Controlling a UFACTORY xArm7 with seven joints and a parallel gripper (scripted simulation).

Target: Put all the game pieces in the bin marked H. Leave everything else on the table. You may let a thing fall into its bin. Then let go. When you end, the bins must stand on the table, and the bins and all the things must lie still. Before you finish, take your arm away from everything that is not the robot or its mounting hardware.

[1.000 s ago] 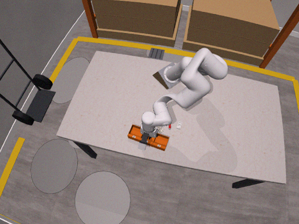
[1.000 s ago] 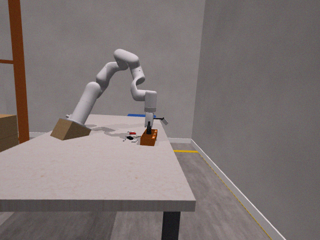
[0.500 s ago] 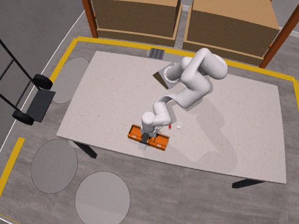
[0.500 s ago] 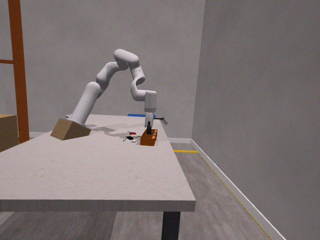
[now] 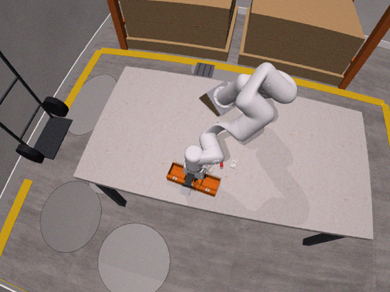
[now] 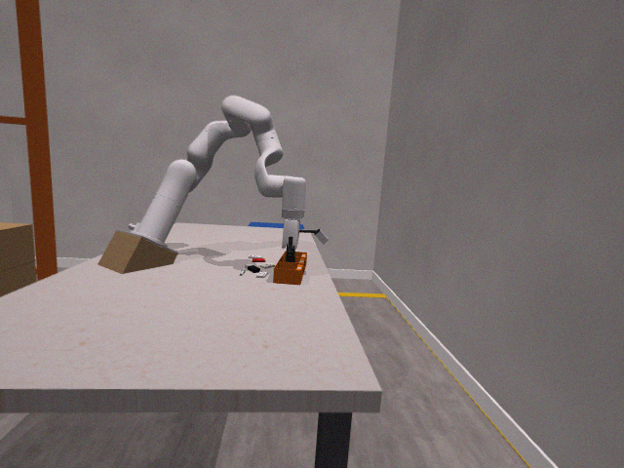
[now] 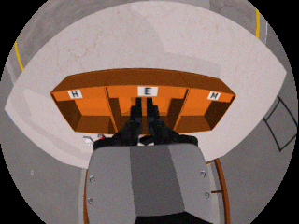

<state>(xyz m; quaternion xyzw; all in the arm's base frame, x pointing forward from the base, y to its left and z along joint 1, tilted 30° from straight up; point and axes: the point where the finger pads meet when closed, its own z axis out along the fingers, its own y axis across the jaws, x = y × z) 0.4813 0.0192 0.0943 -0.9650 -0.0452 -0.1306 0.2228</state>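
My gripper is now 1 cm short of the orange bin row and 1 cm above it. The rest, counted from my hand: black piece (13 cm behind, 2 cm to the right, 3 cm below); then red piece (14 cm behind, 9 cm to the left, 3 cm below); then grey screw (14 cm behind, 7 cm to the right, 3 cm below).
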